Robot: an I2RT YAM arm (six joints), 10 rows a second.
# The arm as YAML. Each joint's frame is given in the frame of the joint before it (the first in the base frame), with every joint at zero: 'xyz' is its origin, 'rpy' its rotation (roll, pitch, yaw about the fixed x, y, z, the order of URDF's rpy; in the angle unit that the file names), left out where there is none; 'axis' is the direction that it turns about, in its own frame. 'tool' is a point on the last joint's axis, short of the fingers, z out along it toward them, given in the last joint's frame.
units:
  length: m
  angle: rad
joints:
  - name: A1
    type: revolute
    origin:
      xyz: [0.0, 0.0, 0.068]
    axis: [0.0, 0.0, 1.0]
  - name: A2
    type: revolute
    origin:
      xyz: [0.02, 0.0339, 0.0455]
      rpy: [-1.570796, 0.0, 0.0]
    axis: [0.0, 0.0, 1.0]
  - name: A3
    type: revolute
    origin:
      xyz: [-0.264, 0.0, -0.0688]
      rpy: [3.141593, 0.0, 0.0]
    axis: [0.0, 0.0, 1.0]
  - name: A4
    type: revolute
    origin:
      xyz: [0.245, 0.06, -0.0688]
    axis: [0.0, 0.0, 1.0]
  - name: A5
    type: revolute
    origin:
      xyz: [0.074, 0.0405, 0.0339]
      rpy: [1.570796, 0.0, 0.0]
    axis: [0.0, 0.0, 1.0]
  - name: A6
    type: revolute
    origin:
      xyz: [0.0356, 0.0, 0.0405]
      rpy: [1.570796, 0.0, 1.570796]
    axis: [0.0, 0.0, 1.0]
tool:
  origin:
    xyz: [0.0, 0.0, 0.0]
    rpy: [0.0, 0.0, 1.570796]
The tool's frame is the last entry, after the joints.
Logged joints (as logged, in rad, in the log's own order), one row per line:
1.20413 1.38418 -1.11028 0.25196 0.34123 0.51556
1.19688 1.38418 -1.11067 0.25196 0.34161 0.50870
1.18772 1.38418 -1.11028 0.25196 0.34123 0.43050
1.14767 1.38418 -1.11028 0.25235 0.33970 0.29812
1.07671 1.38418 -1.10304 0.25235 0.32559 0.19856
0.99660 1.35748 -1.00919 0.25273 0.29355 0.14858
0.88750 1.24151 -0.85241 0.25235 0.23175 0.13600
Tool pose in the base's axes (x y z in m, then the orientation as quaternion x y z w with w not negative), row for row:
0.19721 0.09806 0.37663 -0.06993 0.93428 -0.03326 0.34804
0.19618 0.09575 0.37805 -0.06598 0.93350 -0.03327 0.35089
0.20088 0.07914 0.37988 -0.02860 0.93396 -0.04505 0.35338
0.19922 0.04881 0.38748 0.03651 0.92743 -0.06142 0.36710
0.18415 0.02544 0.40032 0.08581 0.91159 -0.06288 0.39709
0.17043 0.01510 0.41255 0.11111 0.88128 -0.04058 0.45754
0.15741 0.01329 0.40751 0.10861 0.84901 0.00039 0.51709
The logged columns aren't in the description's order. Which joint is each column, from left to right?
Columns, left to right: A2, A3, A4, A6, A5, A1.
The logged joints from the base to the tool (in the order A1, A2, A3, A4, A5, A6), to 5 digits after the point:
0.51556 1.20413 1.38418 -1.11028 0.34123 0.25196
0.50870 1.19688 1.38418 -1.11067 0.34161 0.25196
0.43050 1.18772 1.38418 -1.11028 0.34123 0.25196
0.29812 1.14767 1.38418 -1.11028 0.33970 0.25235
0.19856 1.07671 1.38418 -1.10304 0.32559 0.25235
0.14858 0.99660 1.35748 -1.00919 0.29355 0.25273
0.13600 0.88750 1.24151 -0.85241 0.23175 0.25235

